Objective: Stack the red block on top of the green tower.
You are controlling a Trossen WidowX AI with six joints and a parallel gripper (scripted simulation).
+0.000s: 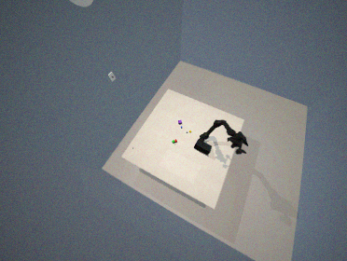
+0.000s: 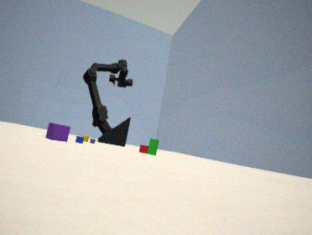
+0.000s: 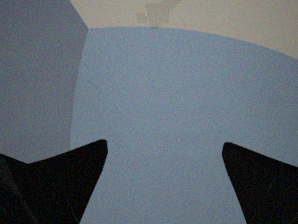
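Now: gripper tip 730 mm short of the red block, 70 mm to the right of it and 450 mm above it. Also, from my gripper tip: grey block: 640 mm ahead, 120 mm to the right, 460 mm below; then blue block: 750 mm ahead, 160 mm to the right, 460 mm below; then yellow block: 610 mm ahead, 150 mm to the right, 450 mm below.
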